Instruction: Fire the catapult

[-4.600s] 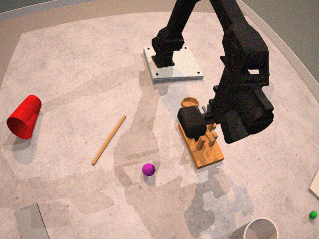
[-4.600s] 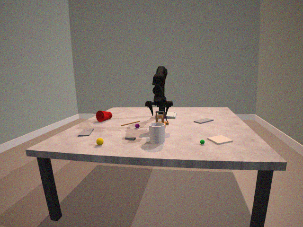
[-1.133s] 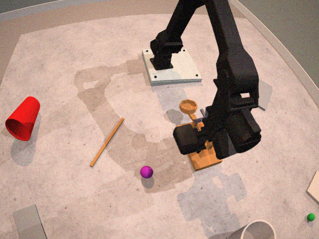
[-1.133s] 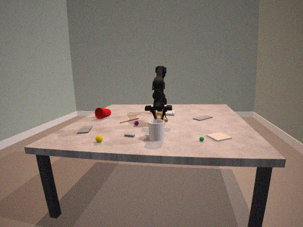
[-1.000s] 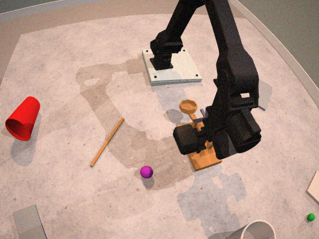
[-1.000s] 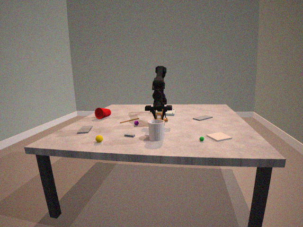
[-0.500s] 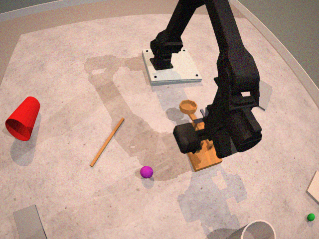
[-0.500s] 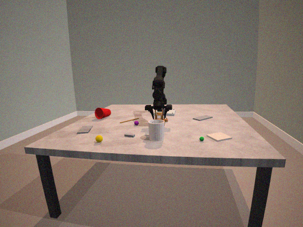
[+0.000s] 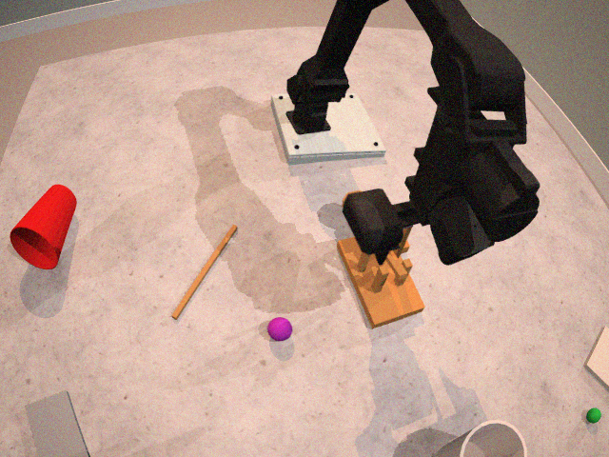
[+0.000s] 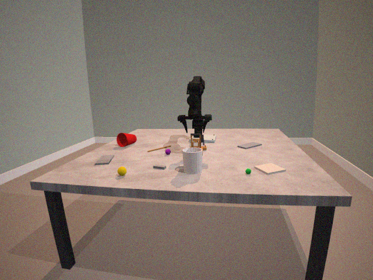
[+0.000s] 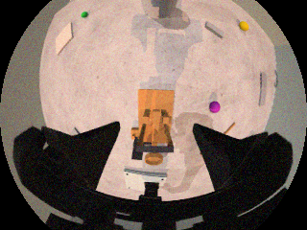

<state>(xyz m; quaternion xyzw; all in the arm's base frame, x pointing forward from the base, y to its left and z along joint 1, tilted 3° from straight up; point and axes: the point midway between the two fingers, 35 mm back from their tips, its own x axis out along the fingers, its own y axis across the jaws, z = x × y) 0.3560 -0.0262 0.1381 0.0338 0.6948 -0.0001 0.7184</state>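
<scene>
My gripper tip is now 160 mm to the left of the purple ball and 110 mm above it. Also, from my gripper tip: orange wooden catapult: 70 mm behind, 20 mm to the left, 70 mm below; white mug: 280 mm ahead, 10 mm to the right, 90 mm below; thin wooden stick: 130 mm behind, 230 mm to the right, 120 mm below.
</scene>
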